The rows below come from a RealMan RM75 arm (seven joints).
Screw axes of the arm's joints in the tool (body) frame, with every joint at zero. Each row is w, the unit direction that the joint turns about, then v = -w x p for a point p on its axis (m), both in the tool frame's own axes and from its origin. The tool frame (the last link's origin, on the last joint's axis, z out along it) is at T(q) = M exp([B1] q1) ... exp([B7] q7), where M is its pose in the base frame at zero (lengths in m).
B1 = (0, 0, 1, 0, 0, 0)
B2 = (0, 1, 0, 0.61, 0, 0)
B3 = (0, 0, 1, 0, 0, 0)
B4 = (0, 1, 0, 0.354, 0, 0)
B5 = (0, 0, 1, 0, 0, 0)
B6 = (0, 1, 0, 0.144, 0, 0)
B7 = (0, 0, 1, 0, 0, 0)
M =
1 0 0 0
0 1 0 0
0 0 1 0.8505
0 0 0 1
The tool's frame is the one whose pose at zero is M.
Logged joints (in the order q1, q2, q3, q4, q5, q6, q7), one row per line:
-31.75 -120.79 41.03 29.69 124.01 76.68 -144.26
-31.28 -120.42 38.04 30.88 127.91 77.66 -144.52
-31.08 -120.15 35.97 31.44 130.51 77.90 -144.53
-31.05 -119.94 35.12 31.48 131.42 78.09 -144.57
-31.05 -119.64 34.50 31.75 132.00 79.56 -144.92
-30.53 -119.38 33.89 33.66 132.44 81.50 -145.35
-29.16 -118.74 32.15 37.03 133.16 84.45 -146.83
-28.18 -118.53 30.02 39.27 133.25 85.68 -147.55
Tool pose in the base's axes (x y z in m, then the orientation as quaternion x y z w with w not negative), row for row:
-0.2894 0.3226 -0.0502 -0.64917 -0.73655 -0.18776 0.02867
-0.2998 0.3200 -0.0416 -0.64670 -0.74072 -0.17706 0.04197
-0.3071 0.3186 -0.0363 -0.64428 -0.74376 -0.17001 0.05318
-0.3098 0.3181 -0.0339 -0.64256 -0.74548 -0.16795 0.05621
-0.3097 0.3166 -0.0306 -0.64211 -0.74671 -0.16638 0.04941
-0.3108 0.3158 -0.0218 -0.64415 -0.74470 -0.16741 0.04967
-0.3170 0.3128 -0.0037 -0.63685 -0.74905 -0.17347 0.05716
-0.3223 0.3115 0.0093 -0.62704 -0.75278 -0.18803 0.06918
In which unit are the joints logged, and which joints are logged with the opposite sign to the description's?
The joints are logged in degrees. Opposite sign: none.
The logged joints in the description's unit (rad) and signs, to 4 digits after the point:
-0.5541 -2.1082 0.7161 0.5182 2.1644 1.3383 -2.5178
-0.5459 -2.1017 0.6639 0.5390 2.2325 1.3554 -2.5223
-0.5424 -2.0970 0.6278 0.5487 2.2778 1.3596 -2.5225
-0.5419 -2.0933 0.6130 0.5494 2.2937 1.3629 -2.5232
-0.5419 -2.0881 0.6021 0.5541 2.3038 1.3886 -2.5293
-0.5328 -2.0836 0.5915 0.5875 2.3115 1.4224 -2.5368
-0.5089 -2.0724 0.5611 0.6463 2.3241 1.4739 -2.5627
-0.4918 -2.0687 0.5239 0.6854 2.3257 1.4954 -2.5752

